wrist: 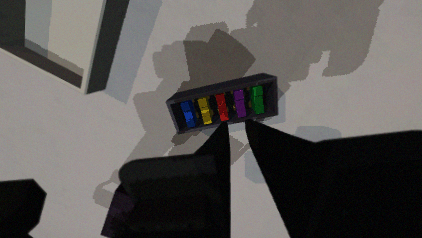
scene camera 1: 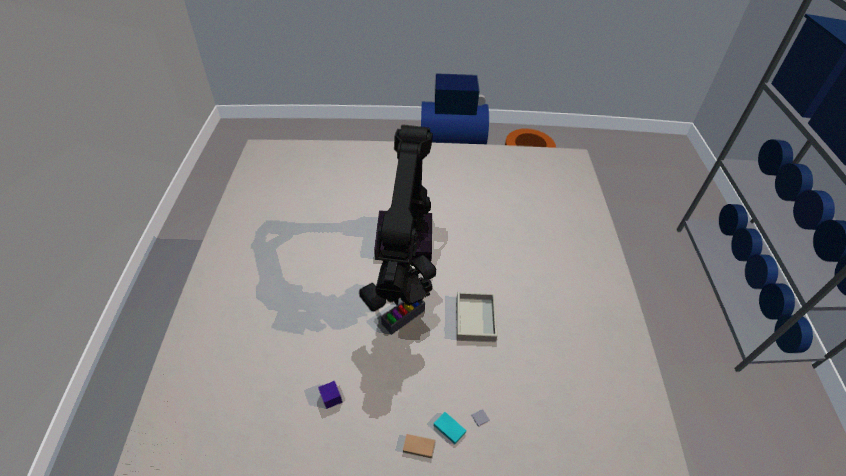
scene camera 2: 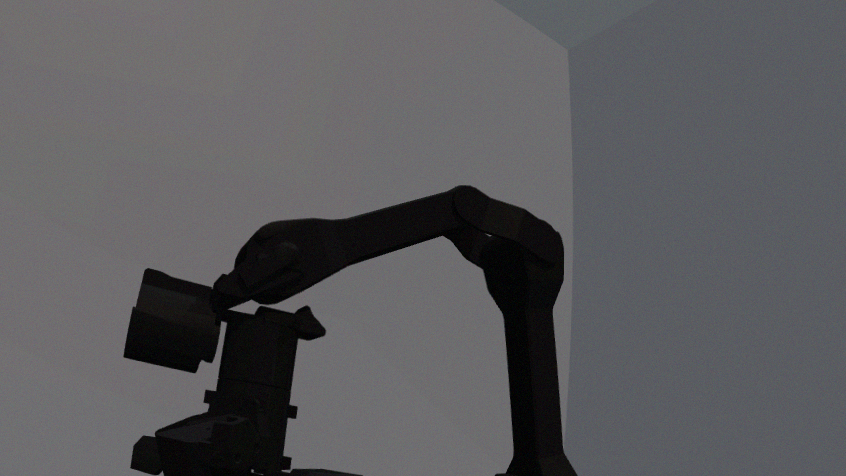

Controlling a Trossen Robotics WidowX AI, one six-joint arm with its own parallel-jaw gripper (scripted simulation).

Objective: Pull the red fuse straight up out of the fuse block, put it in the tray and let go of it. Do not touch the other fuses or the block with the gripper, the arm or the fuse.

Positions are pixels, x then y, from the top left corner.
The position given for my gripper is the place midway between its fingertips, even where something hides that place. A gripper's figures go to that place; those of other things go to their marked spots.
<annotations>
My gripper (scene camera 1: 399,302): 1.18 m from the lens. A white tray (scene camera 1: 476,312): 1.25 m from the lens.
</annotations>
